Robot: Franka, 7 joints.
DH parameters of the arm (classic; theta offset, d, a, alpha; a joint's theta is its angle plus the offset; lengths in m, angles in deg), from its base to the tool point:
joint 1: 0 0.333 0 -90
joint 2: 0 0 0 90
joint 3: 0 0.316 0.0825 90
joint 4: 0 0 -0.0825 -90
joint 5: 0 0.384 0 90
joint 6: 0 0 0.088 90
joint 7: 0 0.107 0 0
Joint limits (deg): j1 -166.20..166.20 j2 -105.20..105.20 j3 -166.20..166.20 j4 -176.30..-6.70 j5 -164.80..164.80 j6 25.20..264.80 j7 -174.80..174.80
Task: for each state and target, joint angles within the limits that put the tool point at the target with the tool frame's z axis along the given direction. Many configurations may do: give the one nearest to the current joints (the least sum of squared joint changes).
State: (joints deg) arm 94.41 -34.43 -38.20 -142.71 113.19 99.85 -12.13
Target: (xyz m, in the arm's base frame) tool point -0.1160 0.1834 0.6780 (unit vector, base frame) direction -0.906 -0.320 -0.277
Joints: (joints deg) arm 102.69 -60.73 -6.25 -141.70 69.87 77.37 -12.13
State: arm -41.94 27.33 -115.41 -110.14 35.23 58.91 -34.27
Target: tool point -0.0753 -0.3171 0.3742 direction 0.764 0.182 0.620
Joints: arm -22.97 -6.18 -102.48 -147.70 69.31 38.16 -34.27
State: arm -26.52 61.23 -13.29 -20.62 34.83 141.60 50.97
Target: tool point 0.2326 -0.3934 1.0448 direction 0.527 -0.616 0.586
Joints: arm -41.79 17.24 -20.47 -31.96 52.50 172.29 50.97
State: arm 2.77 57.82 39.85 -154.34 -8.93 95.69 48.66
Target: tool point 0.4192 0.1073 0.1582 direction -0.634 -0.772 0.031
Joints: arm 3.14 39.72 21.35 -112.55 -36.06 56.26 48.66
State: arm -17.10 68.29 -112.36 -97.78 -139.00 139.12 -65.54
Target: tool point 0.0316 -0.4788 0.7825 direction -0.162 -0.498 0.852
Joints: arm -7.79 68.15 -129.91 -104.03 -145.98 147.28 -65.54
